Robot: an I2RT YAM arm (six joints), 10 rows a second.
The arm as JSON. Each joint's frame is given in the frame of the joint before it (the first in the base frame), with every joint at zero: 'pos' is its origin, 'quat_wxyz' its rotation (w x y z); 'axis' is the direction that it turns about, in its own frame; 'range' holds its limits. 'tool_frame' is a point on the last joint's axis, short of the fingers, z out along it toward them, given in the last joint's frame.
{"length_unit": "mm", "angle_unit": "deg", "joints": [
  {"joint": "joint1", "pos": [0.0, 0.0, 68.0], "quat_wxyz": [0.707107, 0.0, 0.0, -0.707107], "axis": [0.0, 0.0, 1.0], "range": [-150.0, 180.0]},
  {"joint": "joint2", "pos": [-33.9, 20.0, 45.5], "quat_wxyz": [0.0, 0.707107, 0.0, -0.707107], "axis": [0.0, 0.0, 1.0], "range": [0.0, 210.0]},
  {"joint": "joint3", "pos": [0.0, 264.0, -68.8], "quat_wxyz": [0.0, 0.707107, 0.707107, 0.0], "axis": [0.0, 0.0, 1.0], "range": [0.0, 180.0]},
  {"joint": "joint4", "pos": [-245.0, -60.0, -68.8], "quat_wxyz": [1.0, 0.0, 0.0, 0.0], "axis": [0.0, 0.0, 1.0], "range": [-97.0, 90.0]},
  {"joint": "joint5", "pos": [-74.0, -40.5, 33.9], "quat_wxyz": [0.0, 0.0, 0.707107, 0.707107], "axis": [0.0, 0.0, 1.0], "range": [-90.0, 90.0]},
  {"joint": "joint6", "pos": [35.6, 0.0, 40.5], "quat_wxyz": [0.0, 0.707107, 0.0, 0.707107], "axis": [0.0, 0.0, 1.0], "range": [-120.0, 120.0]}
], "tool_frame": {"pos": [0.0, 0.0, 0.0], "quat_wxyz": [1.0, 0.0, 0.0, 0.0]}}
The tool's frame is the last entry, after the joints.
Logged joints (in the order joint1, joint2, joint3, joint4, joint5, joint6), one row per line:
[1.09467, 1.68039, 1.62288, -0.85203, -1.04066, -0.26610]
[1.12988, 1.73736, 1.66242, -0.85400, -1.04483, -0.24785]
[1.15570, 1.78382, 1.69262, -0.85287, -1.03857, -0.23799]
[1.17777, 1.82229, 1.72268, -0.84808, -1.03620, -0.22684]
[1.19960, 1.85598, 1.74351, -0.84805, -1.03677, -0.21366]
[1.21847, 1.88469, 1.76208, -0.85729, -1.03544, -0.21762]
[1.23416, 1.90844, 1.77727, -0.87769, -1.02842, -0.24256]
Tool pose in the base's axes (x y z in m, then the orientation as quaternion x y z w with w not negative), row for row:
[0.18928, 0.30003, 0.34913, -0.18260, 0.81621, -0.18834, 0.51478]
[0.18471, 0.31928, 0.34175, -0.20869, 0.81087, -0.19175, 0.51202]
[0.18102, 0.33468, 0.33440, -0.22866, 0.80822, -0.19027, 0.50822]
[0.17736, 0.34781, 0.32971, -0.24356, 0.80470, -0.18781, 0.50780]
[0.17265, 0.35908, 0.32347, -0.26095, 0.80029, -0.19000, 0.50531]
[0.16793, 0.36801, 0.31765, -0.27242, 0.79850, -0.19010, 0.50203]
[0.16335, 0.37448, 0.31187, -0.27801, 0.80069, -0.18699, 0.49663]
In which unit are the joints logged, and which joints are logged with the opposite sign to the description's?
The joints are logged in radians. Opposite sign: joint5, joint6.
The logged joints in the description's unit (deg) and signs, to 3 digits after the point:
[62.720, 96.279, 92.984, -48.818, 59.625, 15.246]
[64.737, 99.543, 95.250, -48.931, 59.864, 14.201]
[66.217, 102.205, 96.980, -48.866, 59.506, 13.636]
[67.481, 104.410, 98.702, -48.591, 59.370, 12.997]
[68.732, 106.340, 99.896, -48.590, 59.403, 12.242]
[69.813, 107.985, 100.960, -49.119, 59.326, 12.469]
[70.712, 109.346, 101.830, -50.288, 58.924, 13.898]

